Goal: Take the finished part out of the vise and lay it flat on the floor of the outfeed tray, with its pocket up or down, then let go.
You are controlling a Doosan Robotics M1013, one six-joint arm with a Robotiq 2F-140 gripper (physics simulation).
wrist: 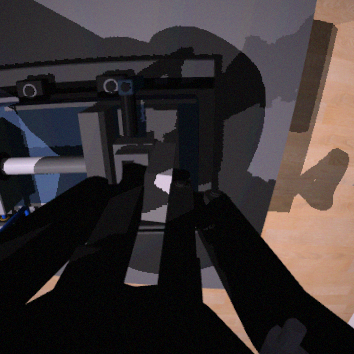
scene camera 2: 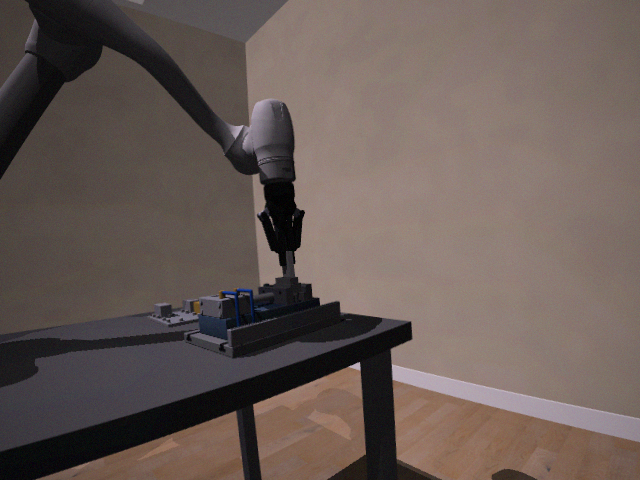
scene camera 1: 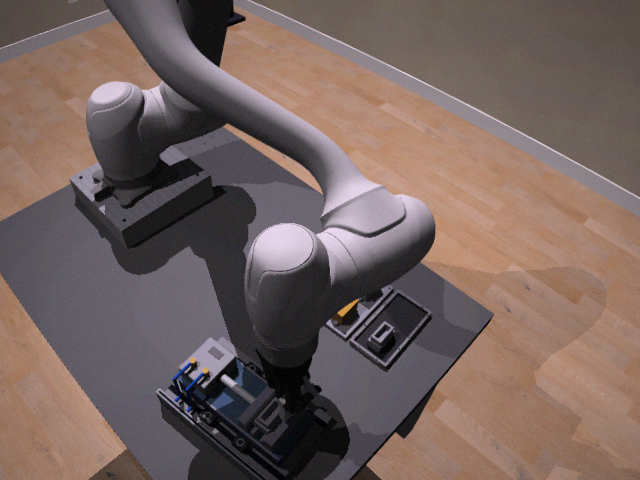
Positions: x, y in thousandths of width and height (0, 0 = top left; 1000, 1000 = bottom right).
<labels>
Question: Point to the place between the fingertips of my gripper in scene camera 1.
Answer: At 451, 864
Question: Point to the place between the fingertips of my gripper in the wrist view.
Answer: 462, 451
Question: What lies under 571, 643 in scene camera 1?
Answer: A plate.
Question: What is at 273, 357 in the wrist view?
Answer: A movable jaw.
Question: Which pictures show my gripper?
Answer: The wrist view, scene camera 2 and scene camera 1: all of them.
</labels>
